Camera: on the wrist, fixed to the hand. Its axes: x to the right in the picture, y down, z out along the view.
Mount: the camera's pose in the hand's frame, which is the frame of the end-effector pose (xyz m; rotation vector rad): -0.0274 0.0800 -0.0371 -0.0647 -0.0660 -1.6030
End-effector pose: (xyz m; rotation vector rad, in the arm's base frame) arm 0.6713 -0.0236 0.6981 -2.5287 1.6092 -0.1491
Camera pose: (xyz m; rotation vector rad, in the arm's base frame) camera 0.5825 -0.0346 0.7207 -3.0431 -0.7288 -0.1394
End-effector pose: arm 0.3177 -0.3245 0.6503 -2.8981 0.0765 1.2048
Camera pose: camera 0.3210 -0.4040 0.6972 -1.7625 -1.7889 0.7999
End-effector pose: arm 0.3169 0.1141 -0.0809 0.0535 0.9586 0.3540
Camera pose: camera 0.2509 0.1766 -0.0647 -0.7275 0.6715 -1.0873
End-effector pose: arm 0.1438 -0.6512 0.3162 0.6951 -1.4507 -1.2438
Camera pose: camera 0.2019 -0.6154 0.3784 -1.8859 0.6623 2.3780
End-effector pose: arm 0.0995 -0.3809 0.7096 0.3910 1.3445 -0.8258
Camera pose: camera 0.1308 -0.2941 0.7115 -0.9350 1.4623 -2.0238
